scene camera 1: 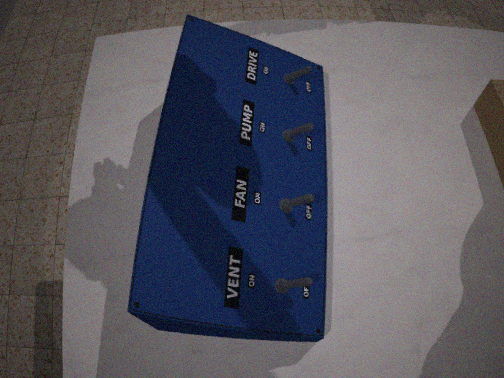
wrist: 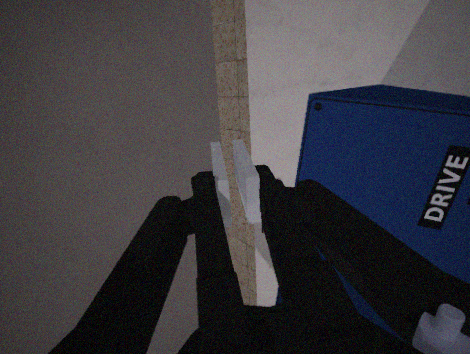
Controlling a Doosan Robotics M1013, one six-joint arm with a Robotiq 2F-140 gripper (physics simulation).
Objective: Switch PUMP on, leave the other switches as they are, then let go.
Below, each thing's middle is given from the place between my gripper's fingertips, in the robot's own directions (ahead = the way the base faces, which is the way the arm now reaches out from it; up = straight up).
I see my gripper 11 cm past the blue switch panel (scene camera 1: 216,239), 21 cm to the right of it and 19 cm above it.
